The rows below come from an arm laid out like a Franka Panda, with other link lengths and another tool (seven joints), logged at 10 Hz.
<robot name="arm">
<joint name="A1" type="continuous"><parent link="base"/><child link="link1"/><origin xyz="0.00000 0.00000 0.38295"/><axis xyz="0 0 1"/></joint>
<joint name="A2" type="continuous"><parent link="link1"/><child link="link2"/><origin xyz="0.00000 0.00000 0.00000"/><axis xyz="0 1 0"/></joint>
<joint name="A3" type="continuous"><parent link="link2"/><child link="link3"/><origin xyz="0.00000 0.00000 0.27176"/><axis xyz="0 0 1"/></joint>
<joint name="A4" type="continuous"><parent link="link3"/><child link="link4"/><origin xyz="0.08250 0.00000 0.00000"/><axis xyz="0 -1 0"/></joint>
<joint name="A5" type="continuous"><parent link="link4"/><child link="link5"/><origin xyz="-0.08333 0.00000 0.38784"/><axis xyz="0 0 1"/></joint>
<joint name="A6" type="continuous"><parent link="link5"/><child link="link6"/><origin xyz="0.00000 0.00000 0.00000"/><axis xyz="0 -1 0"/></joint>
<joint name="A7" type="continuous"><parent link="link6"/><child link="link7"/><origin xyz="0.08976 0.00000 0.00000"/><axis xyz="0 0 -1"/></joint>
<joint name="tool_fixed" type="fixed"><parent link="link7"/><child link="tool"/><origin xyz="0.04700 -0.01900 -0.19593" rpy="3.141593 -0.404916 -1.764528"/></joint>
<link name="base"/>
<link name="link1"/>
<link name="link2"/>
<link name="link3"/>
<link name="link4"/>
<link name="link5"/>
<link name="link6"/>
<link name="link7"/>
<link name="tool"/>
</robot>
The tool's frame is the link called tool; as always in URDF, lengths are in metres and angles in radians. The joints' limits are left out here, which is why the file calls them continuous.
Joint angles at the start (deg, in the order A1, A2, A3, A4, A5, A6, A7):
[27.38, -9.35, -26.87, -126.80, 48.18, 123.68, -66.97]
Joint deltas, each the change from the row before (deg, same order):
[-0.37, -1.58, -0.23, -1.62, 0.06, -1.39, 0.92]
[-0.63, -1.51, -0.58, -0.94, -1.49, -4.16, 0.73]
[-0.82, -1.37, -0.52, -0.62, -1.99, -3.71, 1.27]
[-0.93, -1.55, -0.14, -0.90, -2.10, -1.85, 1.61]
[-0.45, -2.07, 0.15, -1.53, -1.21, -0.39, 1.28]
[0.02, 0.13, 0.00, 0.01, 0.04, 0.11, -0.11]
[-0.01, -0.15, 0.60, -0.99, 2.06, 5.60, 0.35]
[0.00, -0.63, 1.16, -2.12, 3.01, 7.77, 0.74]
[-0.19, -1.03, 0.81, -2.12, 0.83, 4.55, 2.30]
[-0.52, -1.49, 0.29, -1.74, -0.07, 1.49, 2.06]
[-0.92, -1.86, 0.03, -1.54, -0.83, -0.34, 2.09]
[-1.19, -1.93, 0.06, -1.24, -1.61, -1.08, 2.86]
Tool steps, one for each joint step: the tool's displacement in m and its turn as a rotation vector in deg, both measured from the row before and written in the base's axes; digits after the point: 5 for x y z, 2 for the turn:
[-0.01034, -0.00210, -0.00195, 1.47, 1.72, -0.16]
[-0.01560, -0.00151, -0.00161, 1.07, 2.63, 2.04]
[-0.01367, -0.00517, -0.00068, 0.41, 2.58, 1.40]
[-0.01043, -0.00765, -0.00034, -0.37, 1.79, 0.18]
[-0.00965, -0.00225, 0.00182, 0.02, 0.76, -0.18]
[0.00044, 0.00004, -0.00085, -0.06, -0.04, 0.00]
[0.01327, -0.00634, 0.00165, -0.10, -2.47, -4.38]
[0.01212, -0.00739, -0.00038, 0.02, -2.67, -6.08]
[0.00122, -0.00674, -0.00464, -0.12, 0.01, -4.40]
[-0.00474, -0.00626, -0.00200, 0.54, 0.82, -2.45]
[-0.00810, -0.00699, -0.00030, 0.82, 1.32, -1.41]
[-0.00879, -0.00777, 0.00079, 0.65, 1.83, -1.29]

